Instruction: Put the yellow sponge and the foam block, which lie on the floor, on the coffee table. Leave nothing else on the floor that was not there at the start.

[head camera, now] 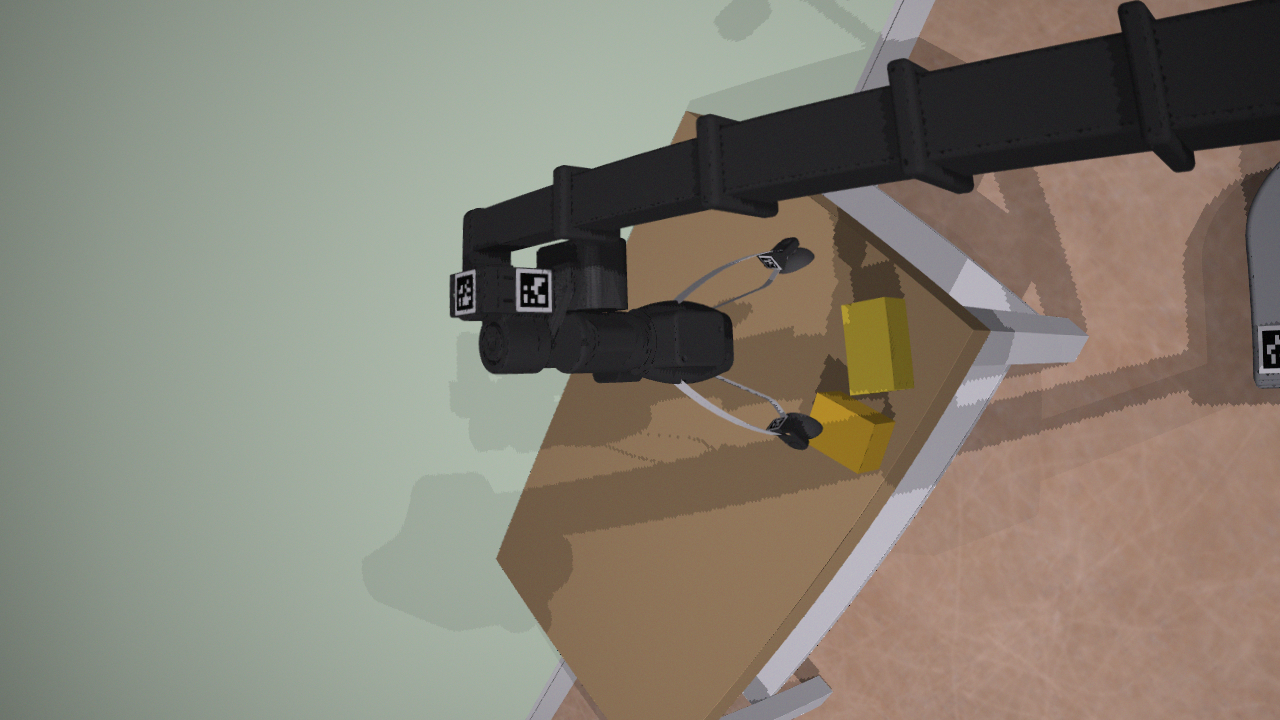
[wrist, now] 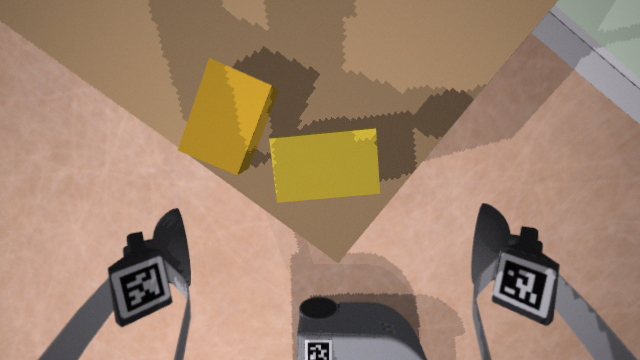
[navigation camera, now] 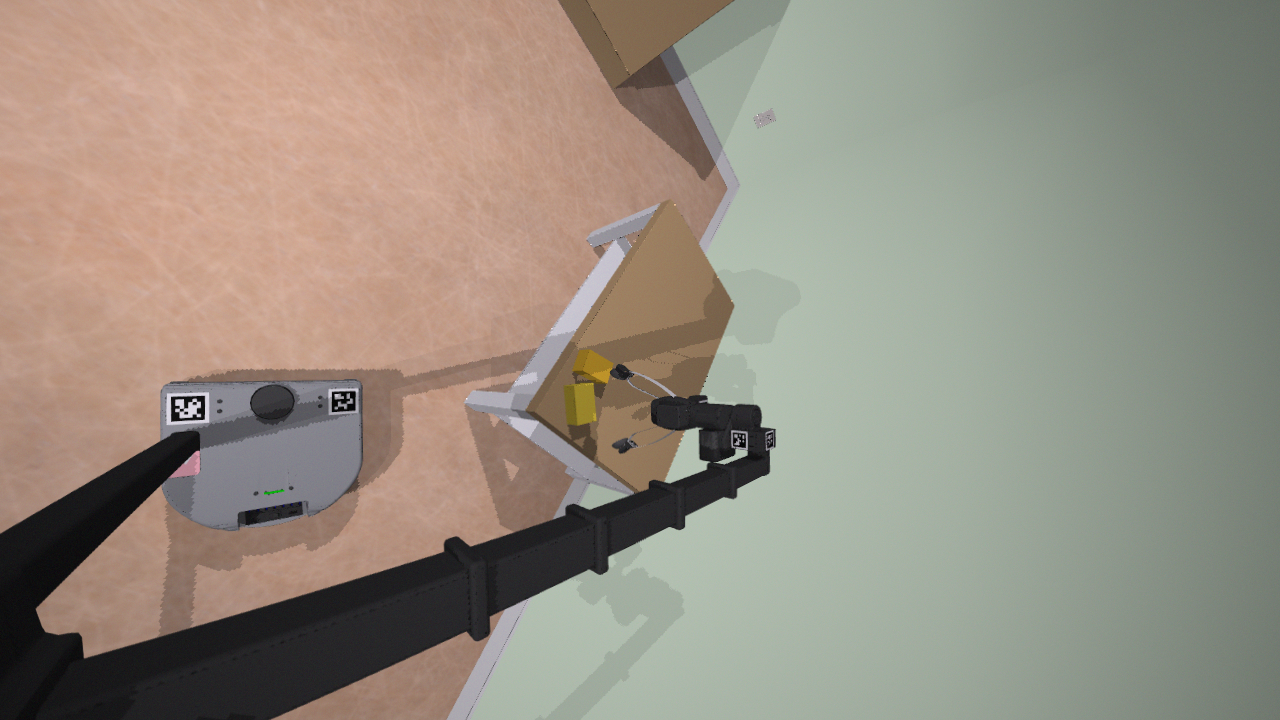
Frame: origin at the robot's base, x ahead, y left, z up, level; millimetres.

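Seen in the pictures: gripper, fingertip midpoint: (head camera: pixel 811 342) (navigation camera: pixel 614 408); robot's base, origin of the base link: (navigation camera: pixel 273 400).
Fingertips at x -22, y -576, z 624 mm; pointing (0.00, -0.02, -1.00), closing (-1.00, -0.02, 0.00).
Note:
Offsets run from my fingertips to a thing's top centre. Level surfaces: height alone.
A lemon-yellow block {dx +2, dy -20, dz -128 mm} (head camera: pixel 872 347) (navigation camera: pixel 579 403) (wrist: pixel 325 167) and an orange-yellow block {dx +97, dy -65, dz -128 mm} (head camera: pixel 845 431) (navigation camera: pixel 590 365) (wrist: pixel 225 117) lie close together near one corner of the brown coffee table {dz -173 mm} (head camera: pixel 644 608) (navigation camera: pixel 680 277) (wrist: pixel 430 50). I cannot tell for certain which is the sponge and which the foam block. The orange-yellow block lies at a slant by the table's edge. My gripper (head camera: pixel 793 342) (navigation camera: pixel 623 408) (wrist: pixel 328 232) is open and empty above the table. In the wrist view both blocks show apart from its fingers; in the head view one fingertip overlaps the orange-yellow block.
My arm (head camera: pixel 805 152) (navigation camera: pixel 358 591) reaches across the table corner beside the green wall (head camera: pixel 223 268) (navigation camera: pixel 984 358). My grey base (navigation camera: pixel 268 465) (wrist: pixel 370 345) stands on the pinkish floor {dz -623 mm} (navigation camera: pixel 313 179). Another brown piece of furniture (navigation camera: pixel 662 26) stands at the navigation view's top edge.

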